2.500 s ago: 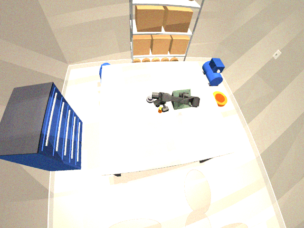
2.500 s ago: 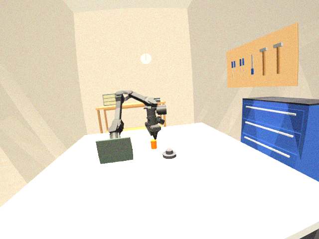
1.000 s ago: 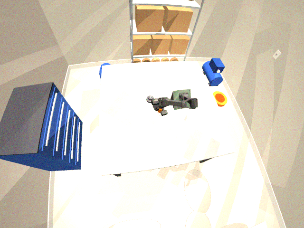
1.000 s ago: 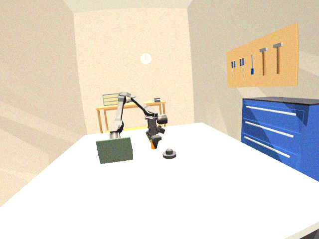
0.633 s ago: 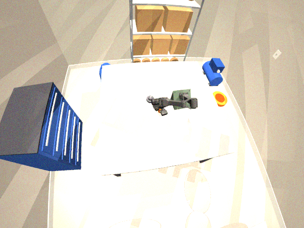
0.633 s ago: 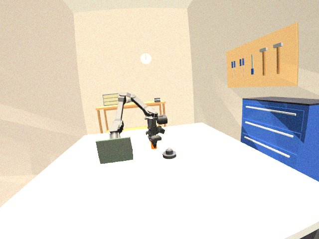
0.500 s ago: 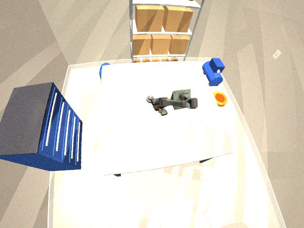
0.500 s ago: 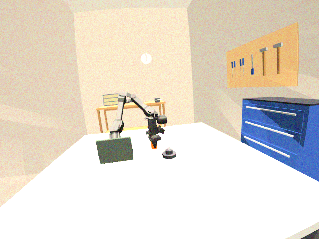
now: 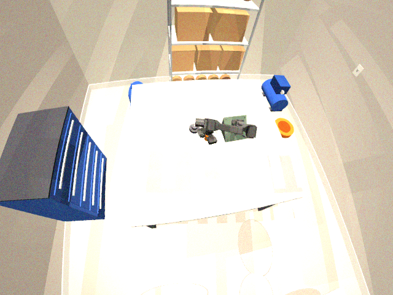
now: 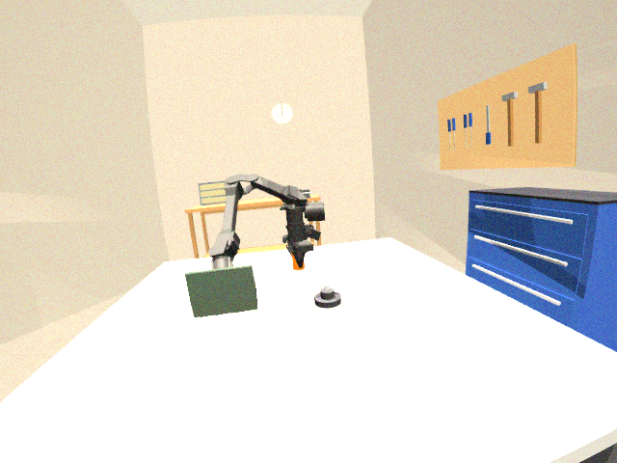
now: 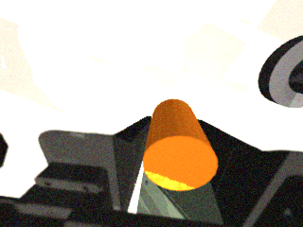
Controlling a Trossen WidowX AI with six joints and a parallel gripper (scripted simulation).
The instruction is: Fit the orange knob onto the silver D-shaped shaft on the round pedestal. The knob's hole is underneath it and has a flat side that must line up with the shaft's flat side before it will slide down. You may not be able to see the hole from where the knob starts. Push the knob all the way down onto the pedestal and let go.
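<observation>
The orange knob is 30 mm above my gripper tip. Also, from my gripper tip: round grey pedestal (60 mm ahead, 150 mm to the right, 50 mm below).
</observation>
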